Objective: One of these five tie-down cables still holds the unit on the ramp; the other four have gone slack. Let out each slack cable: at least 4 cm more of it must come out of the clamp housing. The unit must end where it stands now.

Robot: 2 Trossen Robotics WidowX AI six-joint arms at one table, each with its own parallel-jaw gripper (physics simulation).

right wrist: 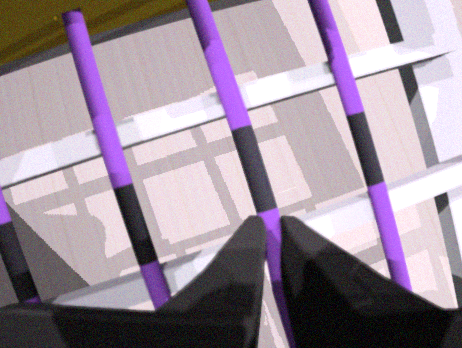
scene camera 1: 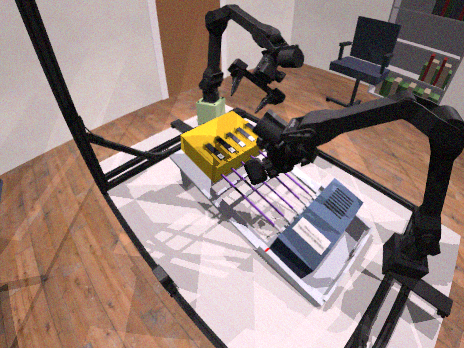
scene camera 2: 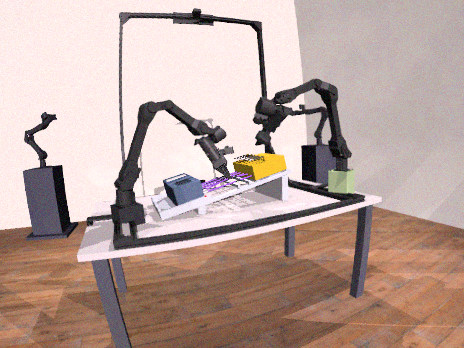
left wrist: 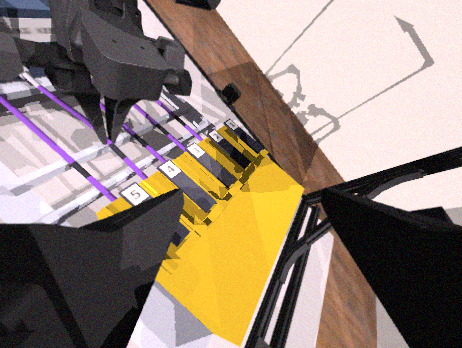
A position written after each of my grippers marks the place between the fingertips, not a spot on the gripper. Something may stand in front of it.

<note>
My left gripper (scene camera 1: 243,104) is open and holds nothing. Further things: my right gripper (scene camera 1: 270,171) and a blue-grey unit (left wrist: 39,28).
My left gripper also shows in the left wrist view (left wrist: 251,195). My right gripper shows as well in the right wrist view (right wrist: 270,229) and in the left wrist view (left wrist: 107,142).
</note>
